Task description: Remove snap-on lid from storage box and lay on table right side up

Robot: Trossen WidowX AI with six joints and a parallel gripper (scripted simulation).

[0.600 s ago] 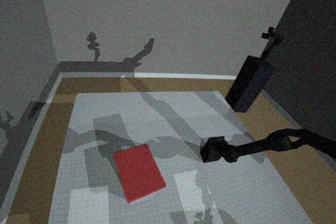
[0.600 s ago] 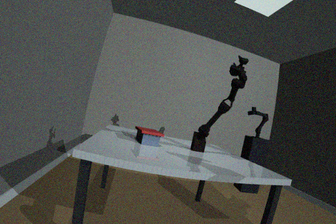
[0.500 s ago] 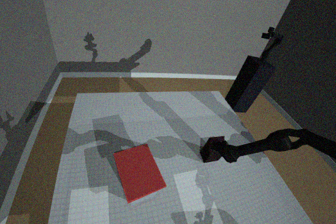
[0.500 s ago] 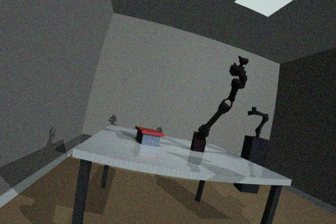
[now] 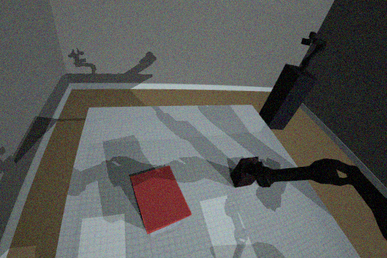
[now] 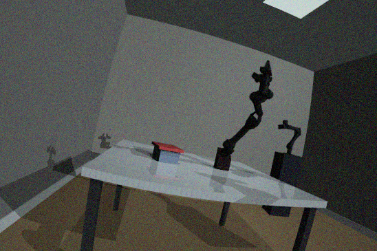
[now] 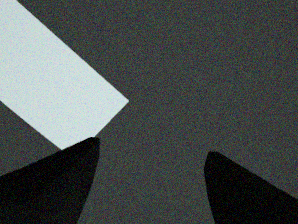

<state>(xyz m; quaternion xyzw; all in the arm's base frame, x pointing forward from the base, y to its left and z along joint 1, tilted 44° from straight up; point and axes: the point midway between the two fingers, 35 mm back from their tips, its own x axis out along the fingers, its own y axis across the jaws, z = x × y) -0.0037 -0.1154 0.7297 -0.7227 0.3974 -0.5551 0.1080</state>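
Right now the red lid is 51 cm ahead of my gripper tip, 31 cm to the right of it and 66 cm below it. Round my gripper tip: storage box (51 cm ahead, 31 cm to the right, 71 cm below).
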